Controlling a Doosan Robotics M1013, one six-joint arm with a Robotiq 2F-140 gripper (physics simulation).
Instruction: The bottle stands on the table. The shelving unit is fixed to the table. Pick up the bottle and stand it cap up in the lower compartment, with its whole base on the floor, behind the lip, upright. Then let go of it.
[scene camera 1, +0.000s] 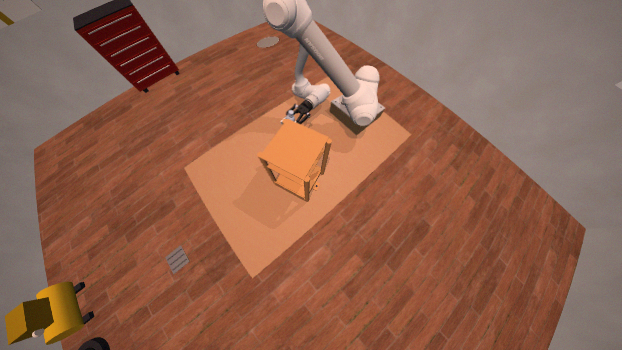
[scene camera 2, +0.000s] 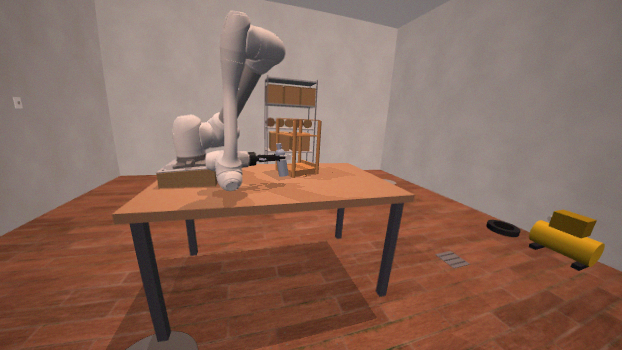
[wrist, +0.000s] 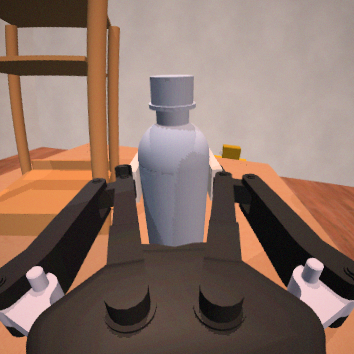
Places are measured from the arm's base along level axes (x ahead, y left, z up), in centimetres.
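Pixels of known places: gripper, fingertip midpoint: (scene camera 2: 288, 156); arm's base, link origin: (scene camera 2: 193, 163).
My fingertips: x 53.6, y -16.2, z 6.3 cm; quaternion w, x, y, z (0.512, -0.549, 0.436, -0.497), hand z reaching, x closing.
Observation:
For each thing: its top centre in the pictures, then the offset to it from my fingertips. Level surfaces: height alone.
- grey-blue bottle, top centre: (wrist: 183, 74) (scene camera 2: 281, 143) (scene camera 1: 288, 112) dx -4.4, dy -0.7, dz +8.0 cm
- orange shelving unit, top centre: (wrist: 42, 3) (scene camera 1: 294, 146) (scene camera 2: 298, 119) dx +13.1, dy +25.9, dz +21.7 cm
- table, surface height: dz -16.5 cm
The grey-blue bottle (scene camera 1: 290, 114) (scene camera 2: 283, 168) (wrist: 174, 210) is cap up between the two finger pads of my gripper (scene camera 1: 291, 117) (scene camera 2: 281, 158) (wrist: 173, 160), which is shut on its body. In scene camera 2 the bottle leans a little, cap toward the arm, and its base looks slightly above the table. The orange shelving unit (scene camera 1: 295, 147) (scene camera 2: 319, 145) (wrist: 97, 90) stands beside it, on the left in the wrist view. The bottle is outside the unit. The lower compartment's floor and lip show at the left of the wrist view. The bottle's base is hidden there.
The table (scene camera 1: 215, 175) (scene camera 2: 350, 187) (wrist: 270, 190) carries the arm's base block (scene camera 1: 345, 120) (scene camera 2: 185, 179). The unit's round corner posts and upper boards rise close to the gripper's left in the wrist view. A red tool cabinet (scene camera 1: 127, 47) and a yellow compressor (scene camera 1: 62, 312) (scene camera 2: 565, 242) stand off the table.

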